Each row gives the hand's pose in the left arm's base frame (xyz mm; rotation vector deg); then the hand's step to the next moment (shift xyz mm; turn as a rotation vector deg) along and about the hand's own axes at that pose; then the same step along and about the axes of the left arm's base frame.
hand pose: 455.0 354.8 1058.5 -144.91 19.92 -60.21
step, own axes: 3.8 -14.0 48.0 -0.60 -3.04 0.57
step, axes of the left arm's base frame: 38.3 23.1 -22.7 0.24 3.09 0.57
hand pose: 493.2 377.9 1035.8 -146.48 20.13 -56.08
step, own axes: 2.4 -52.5 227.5 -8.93 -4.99 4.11
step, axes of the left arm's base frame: 161.6 104.9 -131.9 -3.21 8.74 -5.89
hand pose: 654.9 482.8 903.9 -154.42 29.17 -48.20
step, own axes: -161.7 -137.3 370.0 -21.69 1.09 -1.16
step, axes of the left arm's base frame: 127.4 245.2 -324.8 -17.64 7.65 -10.16
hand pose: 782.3 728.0 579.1 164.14 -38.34 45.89
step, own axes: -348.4 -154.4 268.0 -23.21 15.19 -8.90
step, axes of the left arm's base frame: -73.1 219.7 -404.3 -28.61 -2.88 -4.70
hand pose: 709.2 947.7 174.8 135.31 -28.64 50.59
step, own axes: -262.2 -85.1 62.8 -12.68 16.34 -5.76
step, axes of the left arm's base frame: -113.3 64.3 -250.9 -20.19 -7.22 1.00
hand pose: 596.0 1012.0 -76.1 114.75 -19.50 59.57
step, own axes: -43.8 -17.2 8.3 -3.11 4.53 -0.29
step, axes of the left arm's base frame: -13.0 -1.5 -46.0 -4.63 -2.97 0.19
